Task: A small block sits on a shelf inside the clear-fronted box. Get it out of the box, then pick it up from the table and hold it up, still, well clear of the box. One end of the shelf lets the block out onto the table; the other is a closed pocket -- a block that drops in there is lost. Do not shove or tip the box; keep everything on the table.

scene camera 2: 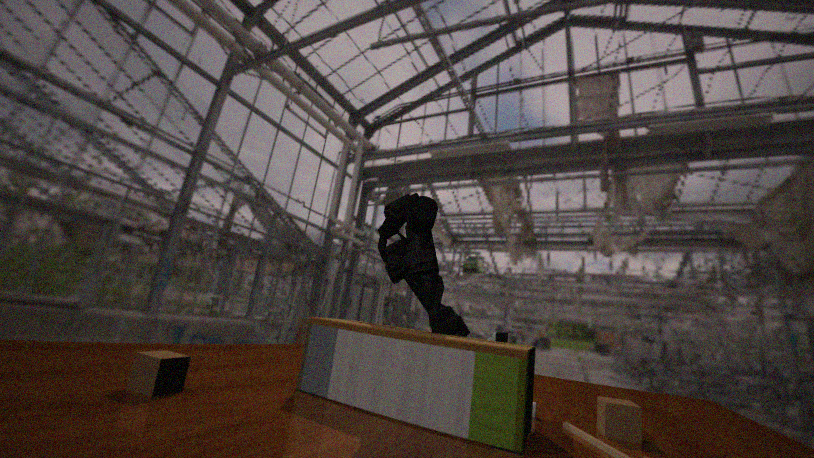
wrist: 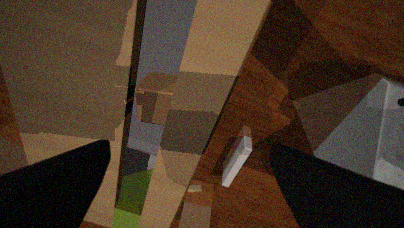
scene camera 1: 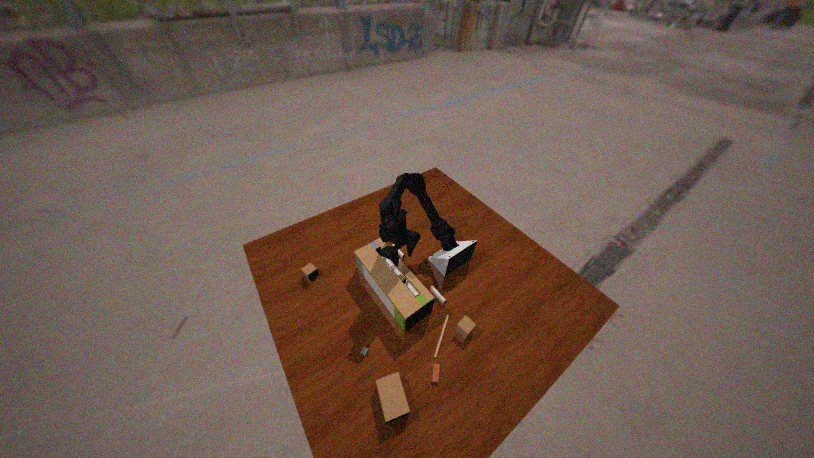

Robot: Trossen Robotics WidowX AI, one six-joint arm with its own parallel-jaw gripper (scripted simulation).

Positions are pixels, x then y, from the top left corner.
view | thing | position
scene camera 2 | my gripper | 432, 314
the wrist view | my gripper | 192, 150
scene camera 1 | flat cardboard block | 393, 401
